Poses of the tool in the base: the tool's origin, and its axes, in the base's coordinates. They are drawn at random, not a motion.
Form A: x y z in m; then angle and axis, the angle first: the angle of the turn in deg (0 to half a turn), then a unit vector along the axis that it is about.
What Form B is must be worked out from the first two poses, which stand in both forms.
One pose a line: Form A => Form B
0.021 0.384 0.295 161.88 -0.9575 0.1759 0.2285 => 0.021 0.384 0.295 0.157 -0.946 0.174 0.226
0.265 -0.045 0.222 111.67 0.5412 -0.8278 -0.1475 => 0.265 -0.045 0.222 0.562 0.448 -0.685 -0.122
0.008 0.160 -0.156 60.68 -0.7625 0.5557 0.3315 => 0.008 0.160 -0.156 0.863 -0.385 0.281 0.167
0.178 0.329 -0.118 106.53 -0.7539 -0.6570 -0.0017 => 0.178 0.329 -0.118 0.598 -0.604 -0.527 -0.001
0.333 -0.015 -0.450 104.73 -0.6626 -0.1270 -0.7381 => 0.333 -0.015 -0.450 0.611 -0.525 -0.101 -0.585
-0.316 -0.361 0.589 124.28 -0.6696 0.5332 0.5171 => -0.316 -0.361 0.589 0.467 -0.592 0.471 0.457
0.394 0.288 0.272 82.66 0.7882 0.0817 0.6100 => 0.394 0.288 0.272 0.751 0.521 0.054 0.403
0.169 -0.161 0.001 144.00 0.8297 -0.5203 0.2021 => 0.169 -0.161 0.001 0.309 0.789 -0.495 0.192
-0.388 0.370 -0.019 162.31 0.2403 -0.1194 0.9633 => -0.388 0.370 -0.019 0.154 0.237 -0.118 0.952
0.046 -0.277 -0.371 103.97 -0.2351 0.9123 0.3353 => 0.046 -0.277 -0.371 0.616 -0.185 0.719 0.264
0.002 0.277 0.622 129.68 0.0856 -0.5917 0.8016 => 0.002 0.277 0.622 0.425 0.077 -0.536 0.726
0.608 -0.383 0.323 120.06 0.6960 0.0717 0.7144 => 0.608 -0.383 0.323 0.500 0.603 0.062 0.619
